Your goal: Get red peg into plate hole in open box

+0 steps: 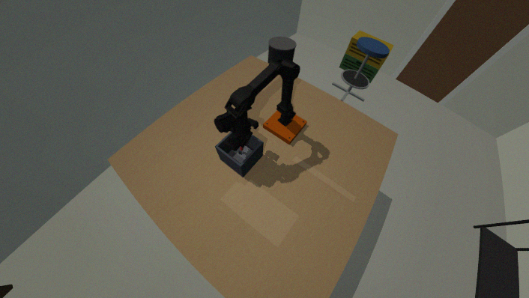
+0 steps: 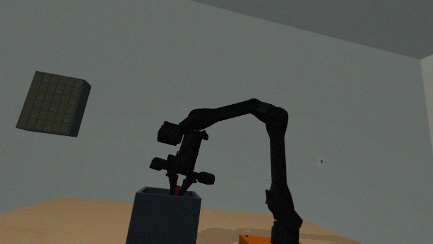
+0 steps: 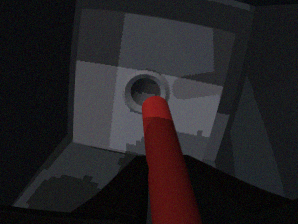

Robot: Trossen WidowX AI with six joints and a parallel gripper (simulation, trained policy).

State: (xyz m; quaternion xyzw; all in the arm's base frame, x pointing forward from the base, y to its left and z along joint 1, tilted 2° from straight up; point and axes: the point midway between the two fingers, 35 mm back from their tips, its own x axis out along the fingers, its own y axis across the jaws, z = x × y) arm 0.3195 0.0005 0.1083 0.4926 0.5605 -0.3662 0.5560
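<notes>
My gripper tip is 2 cm short of the grey plate, 1 cm to the left of it and 7 cm above it. Also, from my gripper tip: red peg 1 cm to the right.
</notes>
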